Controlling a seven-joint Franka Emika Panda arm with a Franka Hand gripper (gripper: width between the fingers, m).
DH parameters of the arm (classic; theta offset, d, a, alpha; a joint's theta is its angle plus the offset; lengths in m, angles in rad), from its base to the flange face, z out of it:
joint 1: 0 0.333 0 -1.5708
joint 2: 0 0 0 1.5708
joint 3: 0 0.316 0.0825 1.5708
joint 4: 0 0 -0.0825 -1.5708
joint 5: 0 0.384 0 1.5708
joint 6: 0 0 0.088 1.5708
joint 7: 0 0.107 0 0
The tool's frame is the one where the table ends.
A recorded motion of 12 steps. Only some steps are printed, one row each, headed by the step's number.
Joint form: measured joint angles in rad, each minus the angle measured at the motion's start. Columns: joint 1, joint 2, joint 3, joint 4, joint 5, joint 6, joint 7.
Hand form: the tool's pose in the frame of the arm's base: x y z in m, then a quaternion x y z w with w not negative. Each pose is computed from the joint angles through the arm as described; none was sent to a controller.
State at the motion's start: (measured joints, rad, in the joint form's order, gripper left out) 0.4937 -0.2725 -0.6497 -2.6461 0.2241 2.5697 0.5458
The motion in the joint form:
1: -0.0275 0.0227 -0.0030 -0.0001 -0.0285 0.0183 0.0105
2: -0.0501 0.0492 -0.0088 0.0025 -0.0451 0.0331 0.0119
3: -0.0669 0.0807 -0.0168 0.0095 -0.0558 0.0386 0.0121
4: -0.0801 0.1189 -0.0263 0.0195 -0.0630 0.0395 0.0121
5: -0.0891 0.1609 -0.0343 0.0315 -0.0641 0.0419 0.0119
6: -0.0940 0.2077 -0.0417 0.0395 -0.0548 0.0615 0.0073
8: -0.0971 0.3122 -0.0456 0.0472 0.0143 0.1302 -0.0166
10: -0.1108 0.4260 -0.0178 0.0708 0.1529 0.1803 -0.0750
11: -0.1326 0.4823 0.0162 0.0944 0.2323 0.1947 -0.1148
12: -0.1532 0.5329 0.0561 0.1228 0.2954 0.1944 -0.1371
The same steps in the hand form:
1: 0.4228 -0.0753 0.3230 -0.89109 0.42951 -0.03795 0.14154
2: 0.4223 -0.0882 0.3160 -0.88845 0.43895 -0.04110 0.12763
3: 0.4222 -0.0999 0.3082 -0.88599 0.44785 -0.03913 0.11362
4: 0.4222 -0.1110 0.2987 -0.88349 0.45682 -0.03358 0.09815
5: 0.4230 -0.1204 0.2889 -0.88082 0.46527 -0.02792 0.08302
6: 0.4238 -0.1287 0.2777 -0.87753 0.47381 -0.02688 0.06869
8: 0.4240 -0.1409 0.2513 -0.86682 0.49551 -0.03126 0.04588
10: 0.4266 -0.1485 0.2243 -0.85393 0.51840 -0.03150 0.03272
11: 0.4309 -0.1506 0.2118 -0.84913 0.52640 -0.03121 0.03023
12: 0.4374 -0.1476 0.1998 -0.84572 0.53216 -0.02599 0.02977

